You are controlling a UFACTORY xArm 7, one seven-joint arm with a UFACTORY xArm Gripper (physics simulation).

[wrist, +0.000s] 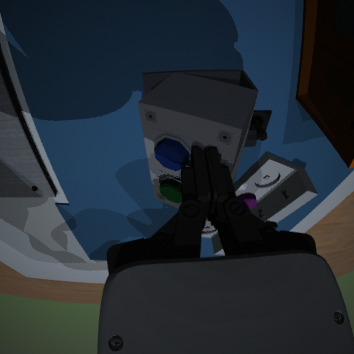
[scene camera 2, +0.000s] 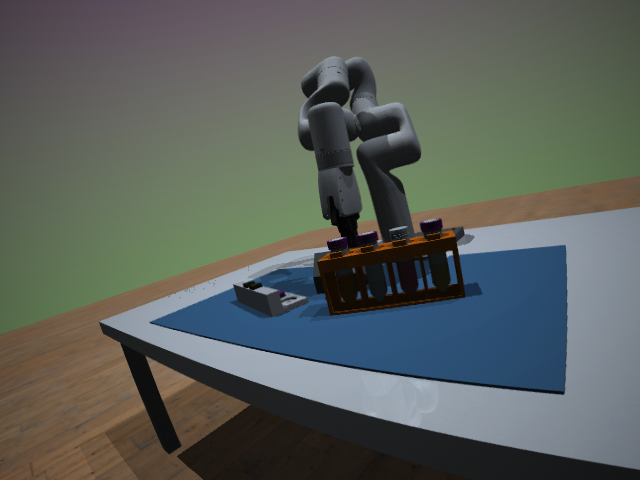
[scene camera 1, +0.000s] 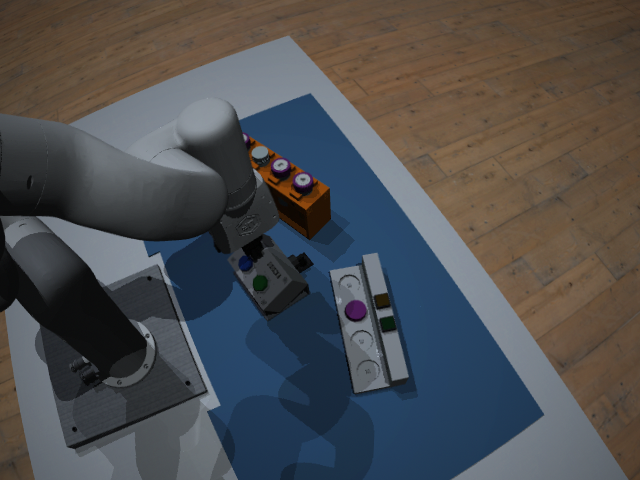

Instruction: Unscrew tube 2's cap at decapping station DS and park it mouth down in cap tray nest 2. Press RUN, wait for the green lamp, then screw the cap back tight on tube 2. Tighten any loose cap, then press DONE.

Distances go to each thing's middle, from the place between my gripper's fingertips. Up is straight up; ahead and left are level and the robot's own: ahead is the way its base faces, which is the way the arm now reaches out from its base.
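My hand is 30 mm above the grey button box (scene camera 1: 286, 286), 30 mm to the left of it and 20 mm short of it.
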